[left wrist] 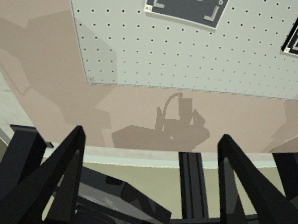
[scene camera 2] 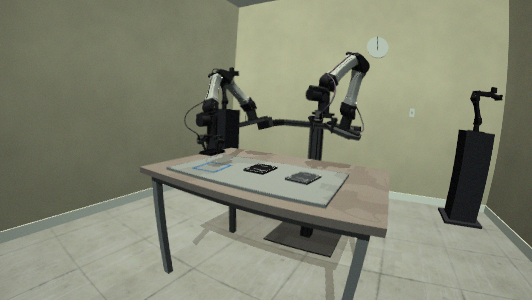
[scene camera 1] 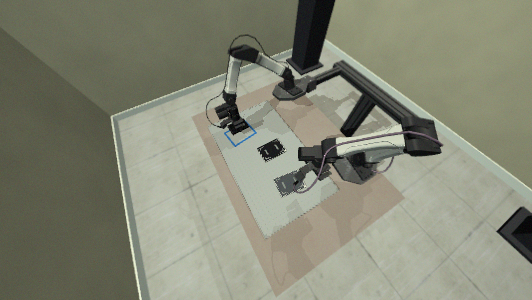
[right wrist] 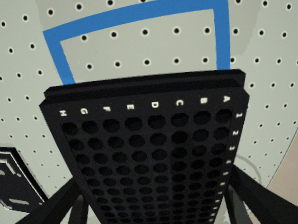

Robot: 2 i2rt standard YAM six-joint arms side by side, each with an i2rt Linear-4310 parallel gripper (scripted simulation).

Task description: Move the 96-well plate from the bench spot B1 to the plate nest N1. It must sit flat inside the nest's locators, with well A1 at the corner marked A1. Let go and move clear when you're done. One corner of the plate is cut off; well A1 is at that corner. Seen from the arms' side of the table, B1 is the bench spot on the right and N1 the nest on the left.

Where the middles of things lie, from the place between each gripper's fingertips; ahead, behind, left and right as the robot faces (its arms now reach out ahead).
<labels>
I see the black 96-well plate (right wrist: 171, 169) right at my right hand.
My left gripper is now 550 mm to the left of the black 96-well plate, 180 mm short of it and 150 mm above it.
</labels>
